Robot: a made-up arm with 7 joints.
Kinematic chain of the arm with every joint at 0, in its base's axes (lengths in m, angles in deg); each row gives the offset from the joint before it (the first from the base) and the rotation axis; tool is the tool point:
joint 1: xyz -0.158 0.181 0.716 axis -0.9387 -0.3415 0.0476
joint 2: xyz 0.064 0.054 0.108 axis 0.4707 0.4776 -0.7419
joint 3: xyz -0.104 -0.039 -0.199 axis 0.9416 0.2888 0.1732
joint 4: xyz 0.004 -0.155 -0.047 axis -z
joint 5: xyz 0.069 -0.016 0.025 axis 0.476 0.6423 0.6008
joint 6: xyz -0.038 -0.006 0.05 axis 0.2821 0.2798 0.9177
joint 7: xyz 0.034 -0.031 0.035 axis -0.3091 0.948 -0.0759
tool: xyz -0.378 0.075 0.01
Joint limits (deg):
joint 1: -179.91..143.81
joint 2: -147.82..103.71
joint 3: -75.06..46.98
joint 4: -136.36..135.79
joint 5: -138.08..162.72
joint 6: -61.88..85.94
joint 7: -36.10..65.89
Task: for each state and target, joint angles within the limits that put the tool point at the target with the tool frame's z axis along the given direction. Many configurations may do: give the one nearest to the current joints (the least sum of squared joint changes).
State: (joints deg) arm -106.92 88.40 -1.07 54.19 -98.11 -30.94 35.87
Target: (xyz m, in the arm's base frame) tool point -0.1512 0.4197 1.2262 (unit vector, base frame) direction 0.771 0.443 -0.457
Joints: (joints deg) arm -100.97 93.27 7.75 25.79 -110.23 -20.15 -2.22
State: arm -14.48 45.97 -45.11 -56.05 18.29 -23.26 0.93
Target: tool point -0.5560 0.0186 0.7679 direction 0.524 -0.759 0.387
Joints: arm -23.73 51.93 -0.78 -57.31 19.13 -1.14 -1.58
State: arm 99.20 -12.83 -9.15 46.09 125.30 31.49 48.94
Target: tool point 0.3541 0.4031 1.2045 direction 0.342 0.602 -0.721
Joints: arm 95.76 -45.38 8.06 37.35 137.41 45.63 43.99
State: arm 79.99 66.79 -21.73 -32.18 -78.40 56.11 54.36
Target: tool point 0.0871 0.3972 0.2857 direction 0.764 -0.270 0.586
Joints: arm 122.92 103.71 -58.30 -0.48 -76.69 85.89 65.89
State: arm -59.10 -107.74 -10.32 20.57 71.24 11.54 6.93
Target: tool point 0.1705 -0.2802 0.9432 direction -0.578 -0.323 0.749
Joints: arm -42.20 -140.23 -17.19 34.18 65.84 10.48 -16.19
